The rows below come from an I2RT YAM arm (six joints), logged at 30 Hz.
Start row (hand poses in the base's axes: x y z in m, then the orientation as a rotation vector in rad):
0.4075, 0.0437, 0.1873, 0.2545, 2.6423, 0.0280
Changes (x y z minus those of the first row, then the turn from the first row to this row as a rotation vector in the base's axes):
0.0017, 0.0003, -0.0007, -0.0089, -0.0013, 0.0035
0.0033, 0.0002, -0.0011, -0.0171, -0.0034, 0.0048
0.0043, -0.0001, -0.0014, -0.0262, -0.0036, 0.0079
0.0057, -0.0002, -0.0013, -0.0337, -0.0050, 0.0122
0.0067, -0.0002, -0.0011, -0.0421, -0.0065, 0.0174
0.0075, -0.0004, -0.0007, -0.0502, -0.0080, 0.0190
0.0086, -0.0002, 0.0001, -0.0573, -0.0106, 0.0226
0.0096, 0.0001, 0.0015, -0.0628, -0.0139, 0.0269
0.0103, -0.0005, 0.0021, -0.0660, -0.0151, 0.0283
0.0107, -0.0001, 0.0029, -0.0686, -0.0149, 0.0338
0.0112, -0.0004, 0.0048, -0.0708, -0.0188, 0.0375
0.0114, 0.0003, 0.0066, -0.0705, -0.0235, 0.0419
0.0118, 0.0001, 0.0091, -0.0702, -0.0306, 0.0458
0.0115, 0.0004, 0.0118, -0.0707, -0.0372, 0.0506
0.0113, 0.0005, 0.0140, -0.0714, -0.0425, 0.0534
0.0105, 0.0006, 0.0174, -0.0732, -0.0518, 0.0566
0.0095, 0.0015, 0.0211, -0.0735, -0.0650, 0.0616
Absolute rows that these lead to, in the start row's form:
0.4092, 0.0440, 0.1866, 0.2468, 2.6410, 0.0176
0.4108, 0.0439, 0.1862, 0.2422, 2.6386, 0.0074
0.4118, 0.0436, 0.1859, 0.2350, 2.6383, -0.0035
0.4132, 0.0435, 0.1860, 0.2267, 2.6369, -0.0118
0.4142, 0.0435, 0.1862, 0.2169, 2.6355, -0.0210
0.4150, 0.0433, 0.1866, 0.2120, 2.6336, -0.0309
0.4161, 0.0435, 0.1874, 0.2047, 2.6309, -0.0388
0.4171, 0.0438, 0.1888, 0.1970, 2.6276, -0.0441
0.4178, 0.0432, 0.1894, 0.1940, 2.6263, -0.0477
0.4182, 0.0436, 0.1902, 0.1859, 2.6270, -0.0493
0.4187, 0.0433, 0.1921, 0.1800, 2.6233, -0.0505
0.4189, 0.0440, 0.1939, 0.1741, 2.6192, -0.0480
0.4193, 0.0438, 0.1964, 0.1687, 2.6126, -0.0453
0.4190, 0.0441, 0.1991, 0.1618, 2.6065, -0.0435
0.4188, 0.0442, 0.2013, 0.1576, 2.6014, -0.0428
0.4180, 0.0443, 0.2047, 0.1524, 2.5924, -0.0428
0.4170, 0.0452, 0.2084, 0.1450, 2.5798, -0.0398

